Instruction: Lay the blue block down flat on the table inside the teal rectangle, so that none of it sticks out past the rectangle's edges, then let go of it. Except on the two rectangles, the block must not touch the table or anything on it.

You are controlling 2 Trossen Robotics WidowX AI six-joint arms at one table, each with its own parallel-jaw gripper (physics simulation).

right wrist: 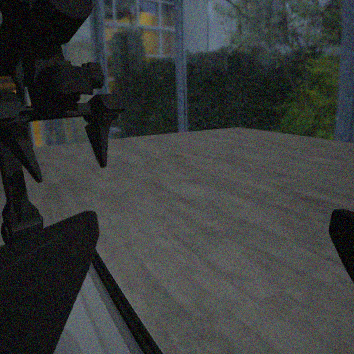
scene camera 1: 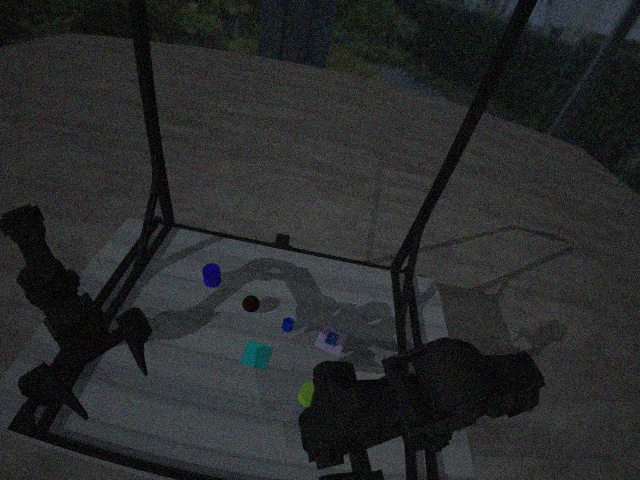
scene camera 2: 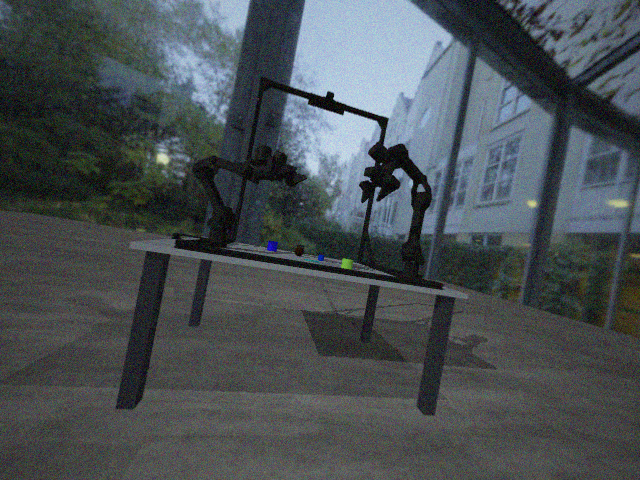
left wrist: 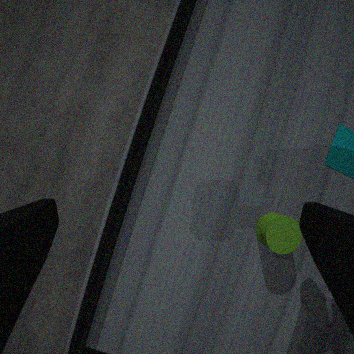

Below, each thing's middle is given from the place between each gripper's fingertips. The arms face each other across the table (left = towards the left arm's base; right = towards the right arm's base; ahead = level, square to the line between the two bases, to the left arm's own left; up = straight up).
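Scene:
Lime-green cylinder (left wrist: 280, 233): 280 mm to the left of my right hand, 200 mm behind it, 320 mm below it. Same lime-green cylinder: 170 mm behind my left hand, 270 mm below it.

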